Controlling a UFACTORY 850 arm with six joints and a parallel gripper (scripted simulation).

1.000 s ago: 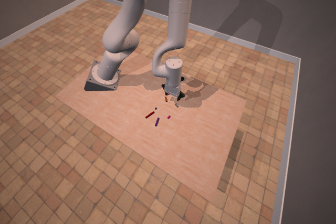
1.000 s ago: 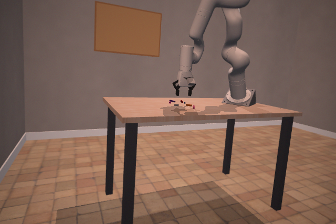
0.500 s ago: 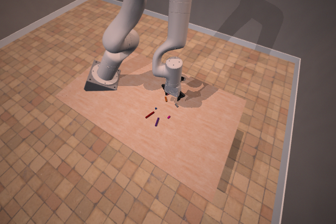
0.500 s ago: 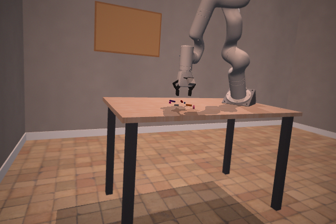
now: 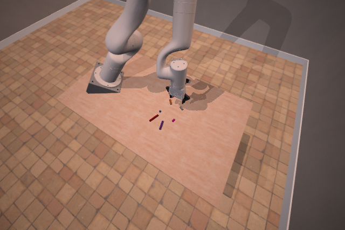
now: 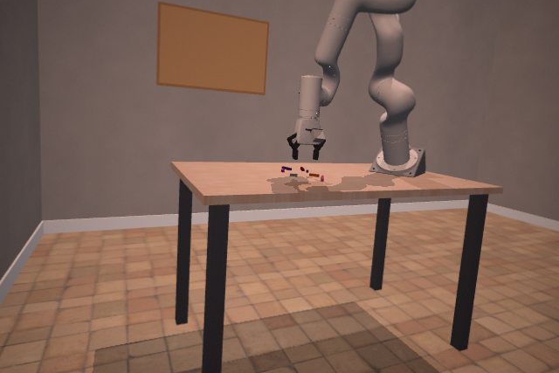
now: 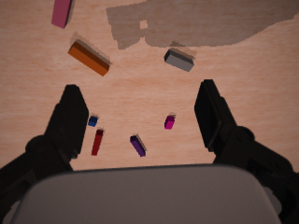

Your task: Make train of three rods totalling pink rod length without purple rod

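My gripper is now 60 mm short of the magenta rod, 110 mm to the left of it and 70 mm above it. Also, from my hand: pink rod: 60 mm behind, 60 mm to the left, 70 mm below; then grey rod: 40 mm ahead, 10 mm to the right, 70 mm below; then orange rod: 50 mm behind, 20 mm to the right, 70 mm below.
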